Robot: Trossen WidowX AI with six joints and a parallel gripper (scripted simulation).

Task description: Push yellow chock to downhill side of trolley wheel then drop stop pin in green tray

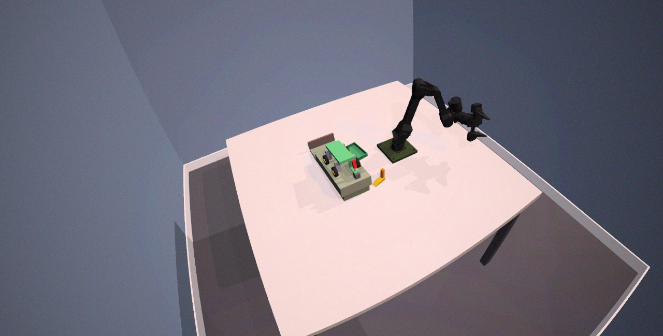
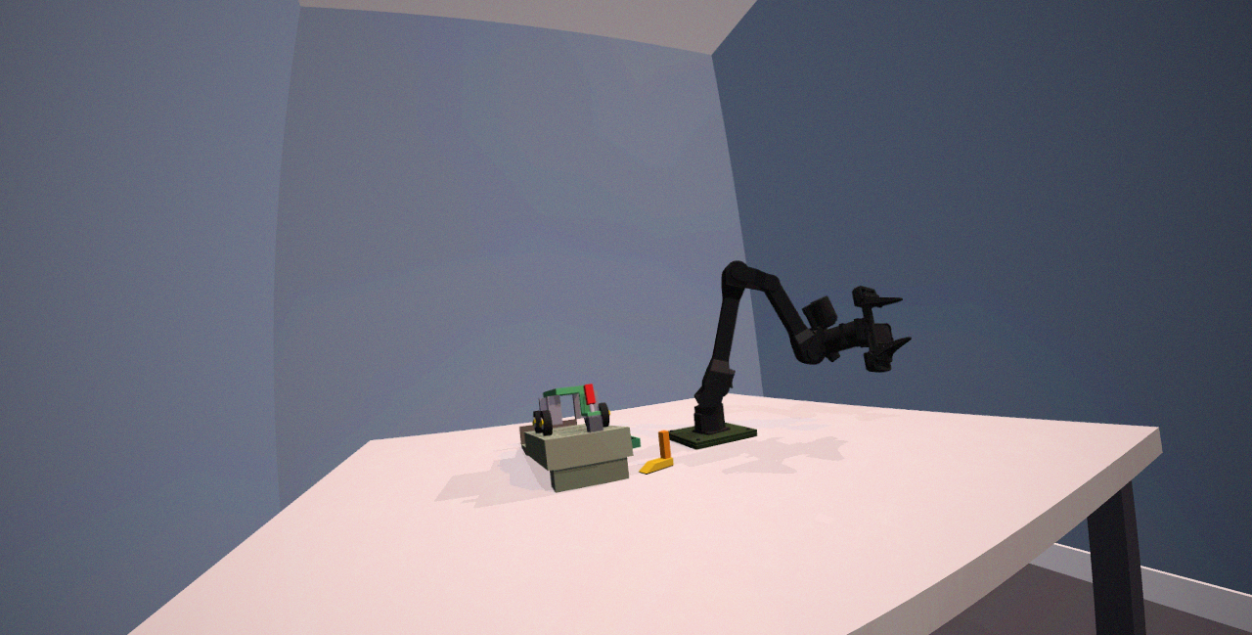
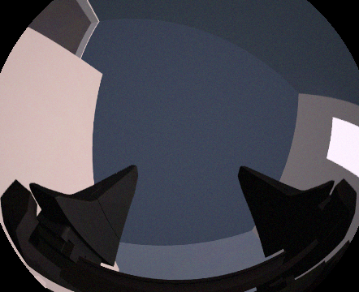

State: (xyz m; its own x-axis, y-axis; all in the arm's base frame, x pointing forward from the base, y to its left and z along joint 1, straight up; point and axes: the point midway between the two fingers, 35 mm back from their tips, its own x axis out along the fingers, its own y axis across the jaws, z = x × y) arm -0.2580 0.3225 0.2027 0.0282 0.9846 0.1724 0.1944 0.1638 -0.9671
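Now: gripper tip 48 cm short of the yellow chock, 25 cm to the left of it and 20 cm above it. From my gripper tip the other things lie so: green tray (44 cm ahead, 49 cm to the right, 23 cm below); red-headed stop pin (58 cm ahead, 28 cm to the right, 9 cm below); green trolley (59 cm ahead, 39 cm to the right, 11 cm below).
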